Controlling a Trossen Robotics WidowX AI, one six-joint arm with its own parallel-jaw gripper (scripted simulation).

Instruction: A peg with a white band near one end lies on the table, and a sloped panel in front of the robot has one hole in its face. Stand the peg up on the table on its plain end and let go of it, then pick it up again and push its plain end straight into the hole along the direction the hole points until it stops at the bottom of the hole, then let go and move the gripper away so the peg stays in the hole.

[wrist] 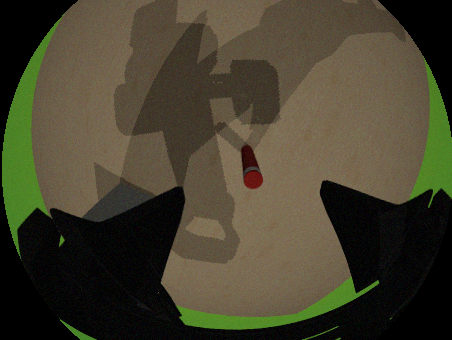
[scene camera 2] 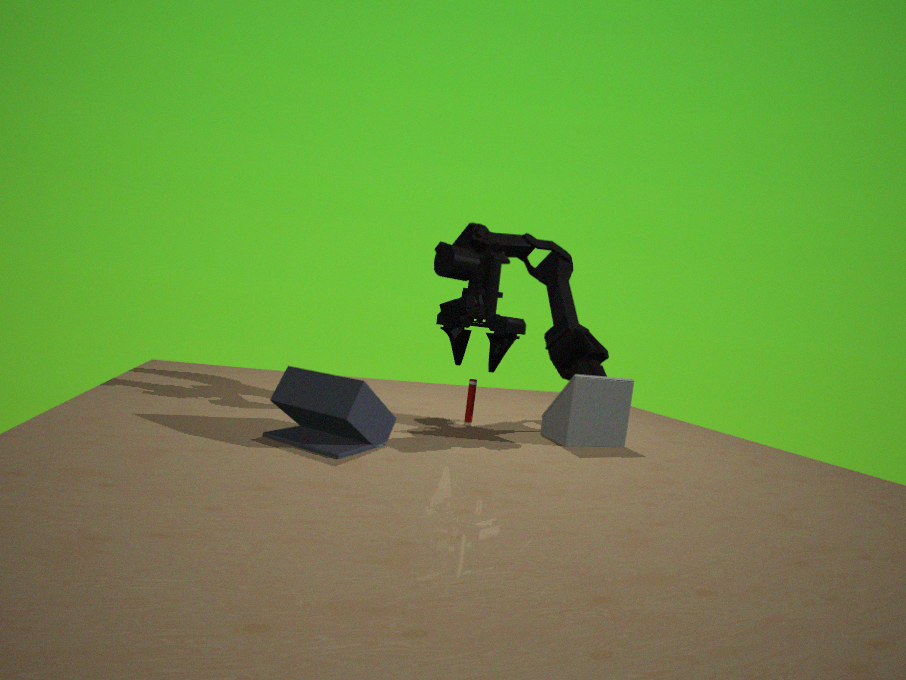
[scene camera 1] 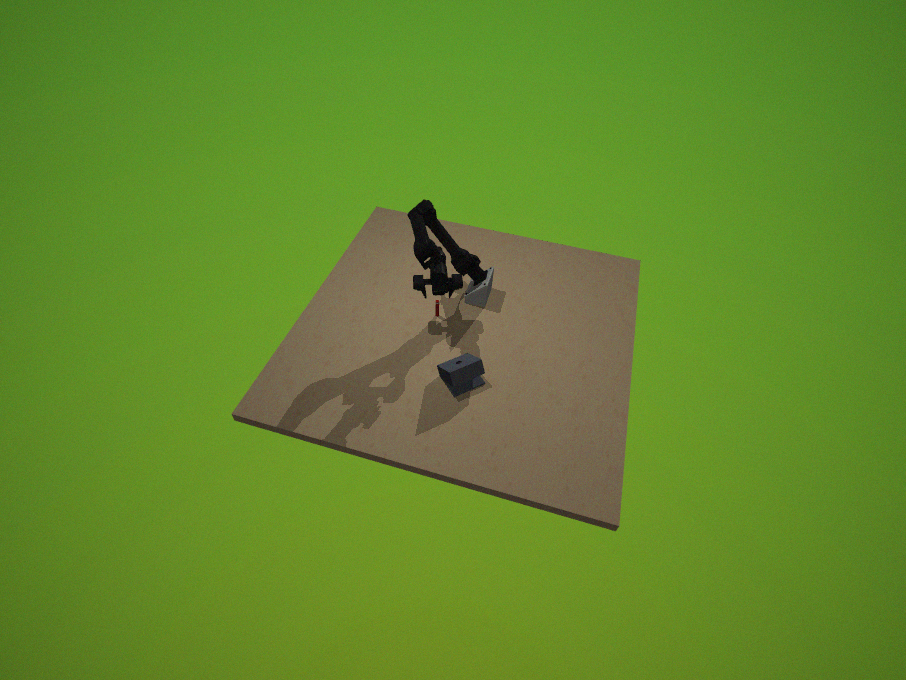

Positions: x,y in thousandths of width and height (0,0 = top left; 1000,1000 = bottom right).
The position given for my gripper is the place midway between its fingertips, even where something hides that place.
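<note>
There's a dark sloped panel (scene camera 2: 382,599), and in the other view I see the dark sloped panel (scene camera 1: 520,540) too. My gripper (scene camera 2: 523,542) is open and holds nothing, and the wrist view also shows my gripper (wrist: 565,563).
</note>
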